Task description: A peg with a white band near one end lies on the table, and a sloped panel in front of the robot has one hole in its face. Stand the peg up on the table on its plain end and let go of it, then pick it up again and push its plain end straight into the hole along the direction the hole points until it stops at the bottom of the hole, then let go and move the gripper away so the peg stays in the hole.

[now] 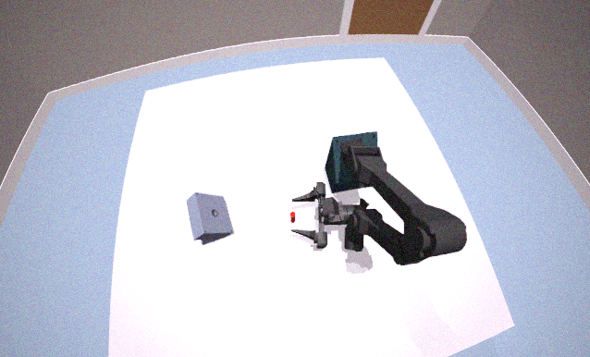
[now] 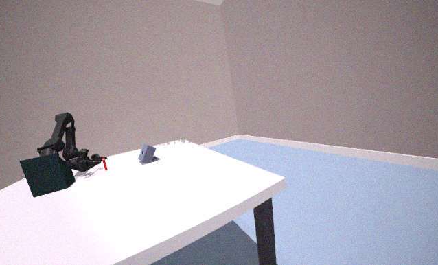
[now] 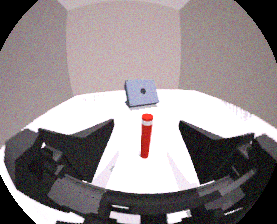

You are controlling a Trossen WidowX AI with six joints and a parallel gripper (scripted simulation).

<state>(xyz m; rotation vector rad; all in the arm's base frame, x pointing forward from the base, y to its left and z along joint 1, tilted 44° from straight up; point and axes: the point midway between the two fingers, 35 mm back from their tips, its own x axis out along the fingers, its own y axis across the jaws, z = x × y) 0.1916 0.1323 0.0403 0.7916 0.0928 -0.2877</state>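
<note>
Right now the red peg is 1 cm below my gripper tip. The rest, counted from my gripper tip: grey sloped panel 25 cm ahead, 6 cm to the right, 2 cm below.
</note>
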